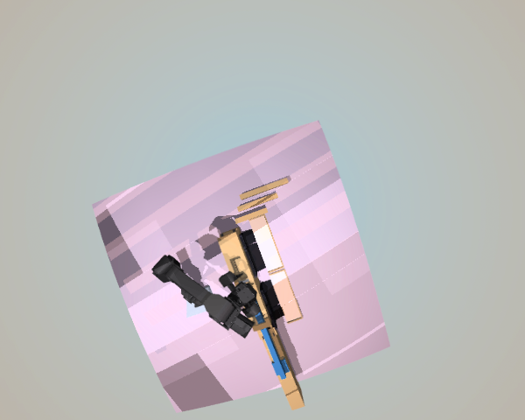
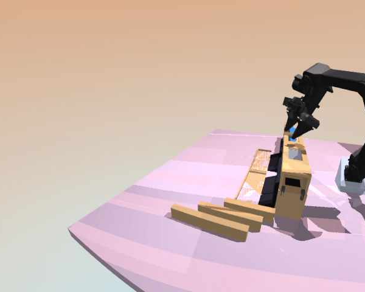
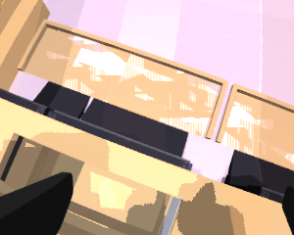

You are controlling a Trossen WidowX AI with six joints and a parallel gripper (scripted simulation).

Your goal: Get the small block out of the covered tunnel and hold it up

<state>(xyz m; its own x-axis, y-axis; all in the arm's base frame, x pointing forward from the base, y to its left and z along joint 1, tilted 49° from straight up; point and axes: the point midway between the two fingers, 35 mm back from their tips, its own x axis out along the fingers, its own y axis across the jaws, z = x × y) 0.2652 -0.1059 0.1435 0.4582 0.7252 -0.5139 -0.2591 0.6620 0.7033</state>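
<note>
The tan covered tunnel is 1 cm behind my gripper tip, 26 cm to the right of it and 14 cm below it. The rest, counted from my gripper tip: small red block (3 cm behind, 5 cm to the right, 10 cm below).
</note>
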